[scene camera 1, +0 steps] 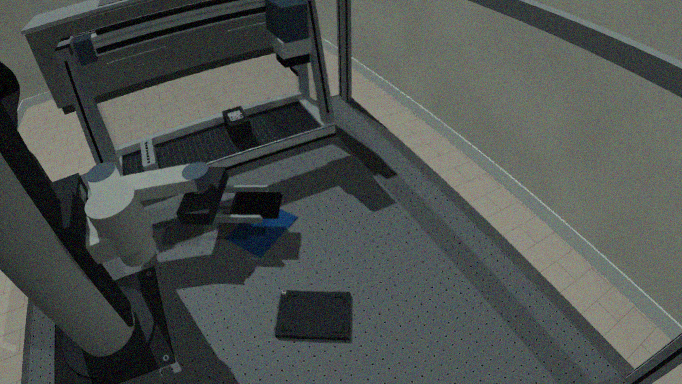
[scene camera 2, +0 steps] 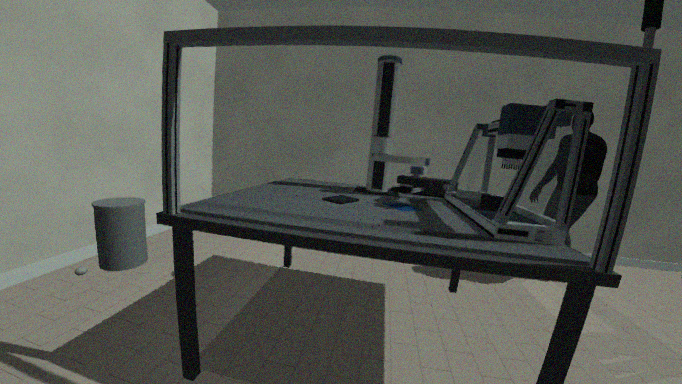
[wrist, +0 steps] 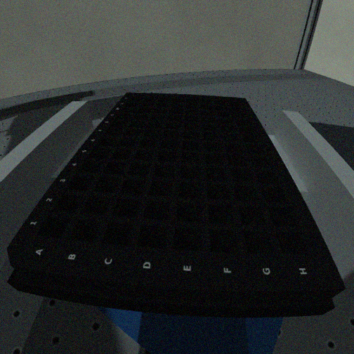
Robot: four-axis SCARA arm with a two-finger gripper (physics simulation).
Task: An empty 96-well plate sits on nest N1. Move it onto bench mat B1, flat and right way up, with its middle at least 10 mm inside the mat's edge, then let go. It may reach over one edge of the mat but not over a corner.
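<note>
The dark 96-well plate is held level between the two pale fingers, wells and printed letters up. My gripper is shut on it. Bench mat B1 is the blue sheet, flat on the table and turned at an angle. The plate hangs above the table and hides the mat's far part in scene camera 1; shadow covers part of the mat. In the wrist view, blue shows below the plate's near edge. Nest N1 is the dark, low block, with no plate on it.
A gantry frame stands behind the mat, with a dark block on its deck. The arm's thick column stands at the left in scene camera 1. A corner post rises at the table's edge. A person stands beyond the gantry.
</note>
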